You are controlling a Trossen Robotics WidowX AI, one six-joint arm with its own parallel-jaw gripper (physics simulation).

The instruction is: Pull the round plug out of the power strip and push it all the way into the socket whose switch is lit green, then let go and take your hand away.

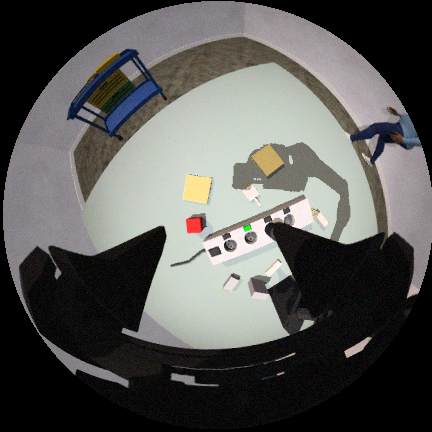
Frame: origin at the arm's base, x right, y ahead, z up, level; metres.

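Seen in the pictures: gripper, fingertip midpoint: [220, 229]; arm's base at its link origin: [299, 309].
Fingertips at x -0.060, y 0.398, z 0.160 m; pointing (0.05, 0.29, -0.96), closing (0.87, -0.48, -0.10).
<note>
Pixels of each thing's middle, then the offset from my fingertips to it. "pt": a spot on its surface instead.
- white power strip at the middle of its body: [260, 230] dx +0.060, dy -0.108, dz -0.255 m
- green-lit switch at a spot on its surface: [247, 228] pt dx +0.029, dy -0.077, dz -0.228 m
- second socket at a spot on its surface: [251, 237] pt dx +0.027, dy -0.112, dz -0.248 m
- round plug at the middle of its body: [271, 229] dx +0.085, dy -0.111, dz -0.220 m
- red cube at the middle of its body: [194, 224] dx -0.099, dy +0.002, dz -0.261 m
- yellow block at the middle of its body: [196, 188] dx -0.042, dy +0.092, dz -0.277 m
- tan box at the middle of its body: [267, 159] dx +0.191, dy +0.064, dz -0.275 m
- white plug-like piece at the middle of its body: [248, 189] dx +0.090, dy +0.012, dz -0.274 m
- grey block at the middle of its body: [257, 288] dx -0.032, dy -0.285, dz -0.243 m
- small white block at the middle of its body: [229, 284] dx -0.114, dy -0.240, dz -0.270 m
The white power strip [261, 246] lies slanted on the table, with several round sockets in a row. The green-lit switch [247, 228] is beside the second socket [251, 237] from the left end. The round plug [270, 229] looks dark and sits at the third socket. The tip of my right-hand finger hides part of it, and its depth in the socket cannot be told. My gripper [220, 229] is wide open and empty. Its fingers hang above the table, one left of the strip and one over its right half.
A red cube [194, 225], a yellow block [197, 189], a tan box [267, 160] and a white plug-like piece [251, 193] lie beyond the strip. A grey block [259, 288] and a small white block [231, 283] lie nearer. A blue trolley [133, 112] and a person [382, 134] are farther off.
</note>
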